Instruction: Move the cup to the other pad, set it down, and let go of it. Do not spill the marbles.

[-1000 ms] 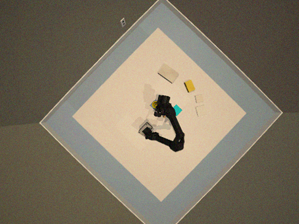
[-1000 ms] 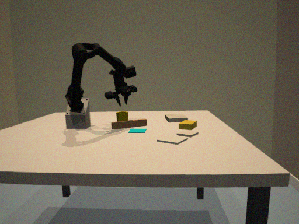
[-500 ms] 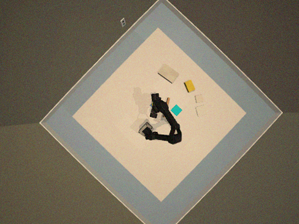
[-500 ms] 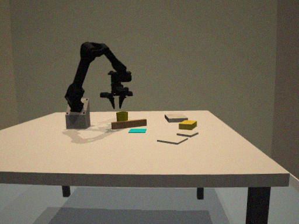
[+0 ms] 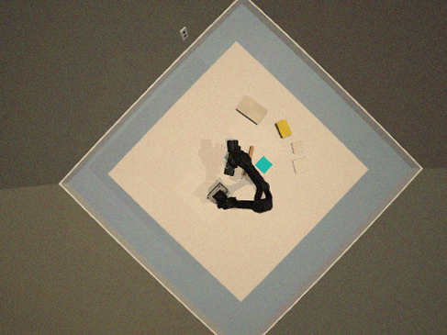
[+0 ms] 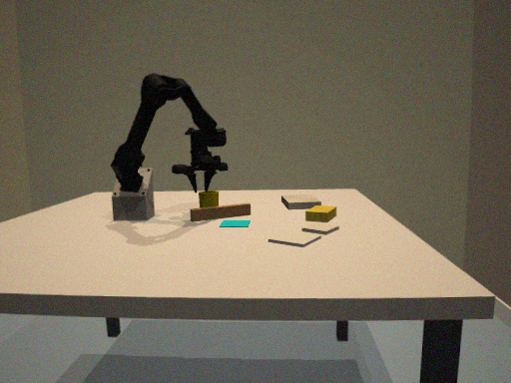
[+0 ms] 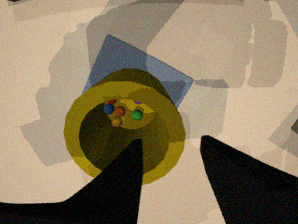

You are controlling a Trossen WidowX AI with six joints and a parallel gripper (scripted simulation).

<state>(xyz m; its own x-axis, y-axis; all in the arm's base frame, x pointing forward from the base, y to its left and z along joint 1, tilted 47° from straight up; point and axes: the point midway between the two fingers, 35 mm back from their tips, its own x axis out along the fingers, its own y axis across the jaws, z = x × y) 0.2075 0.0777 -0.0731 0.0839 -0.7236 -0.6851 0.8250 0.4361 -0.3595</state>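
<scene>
The olive-yellow cup is 4 cm below my gripper tip, 2 cm ahead of it and 1 cm to the left of it. The rest, counted from my gripper tip: light blue pad 8 cm below, 3 cm ahead, 1 cm to the left; blue marble 6 cm below, 4 cm ahead, 2 cm to the left; wooden bar 9 cm ahead, 8 cm to the right, 6 cm below.
</scene>
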